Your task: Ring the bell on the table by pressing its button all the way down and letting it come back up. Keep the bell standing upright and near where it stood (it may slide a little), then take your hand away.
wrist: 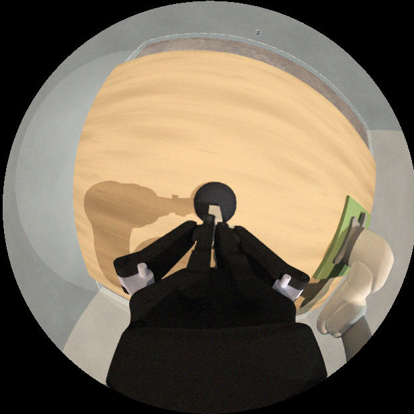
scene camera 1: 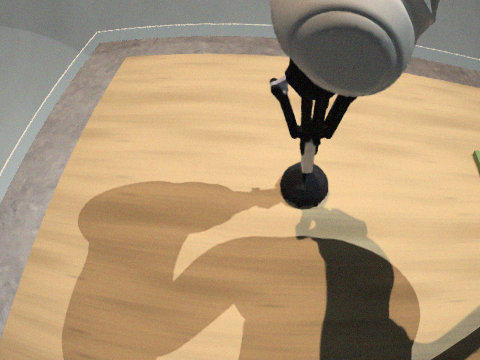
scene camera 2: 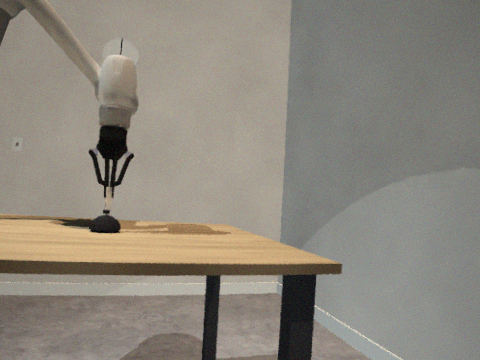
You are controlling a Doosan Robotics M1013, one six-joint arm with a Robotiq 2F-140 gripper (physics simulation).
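Frame: origin at the arm's base, x ahead, y left, z up, level; millimetres.
Seen in the pictures: gripper, between the fingertips: (scene camera 1: 306, 166) (scene camera 2: 107, 209).
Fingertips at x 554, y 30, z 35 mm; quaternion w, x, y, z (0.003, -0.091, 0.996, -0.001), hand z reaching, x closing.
Observation:
A point is followed by its place in that frame.
A black dome-shaped bell (scene camera 1: 303, 191) {y 57, x 553, z 6 mm} (scene camera 2: 105, 224) {y -13, x 558, z -3 mm} (wrist: 216, 195) stands upright on the wooden table (scene camera 1: 200, 100) {y -188, x 786, z -27 mm} (scene camera 2: 190, 252) {y -283, x 771, z -27 mm} (wrist: 215, 115). Its small black button (scene camera 2: 106, 211) {y 16, x 553, z 31 mm} shows on a thin stem at the top in scene camera 2. My gripper (scene camera 1: 307, 169) {y 30, x 554, z 35 mm} (scene camera 2: 108, 207) {y 30, x 554, z 35 mm} (wrist: 213, 213) is shut, with nothing between the pale fingertips. It points down over the bell, and the tips meet or nearly meet the button. In scene camera 1 and the wrist view the fingertips hide the button, so contact and how far it is pressed cannot be told there.
A green plate (wrist: 332, 250) under the arm's base lies at the right in the wrist view; its edge (scene camera 1: 477, 159) {y -112, x 145, z -15 mm} shows at the right in scene camera 1. The table's corner (scene camera 2: 340, 268) {y -378, x 1053, z -36 mm} is at the right in scene camera 2. The arm's shadow falls around the bell.

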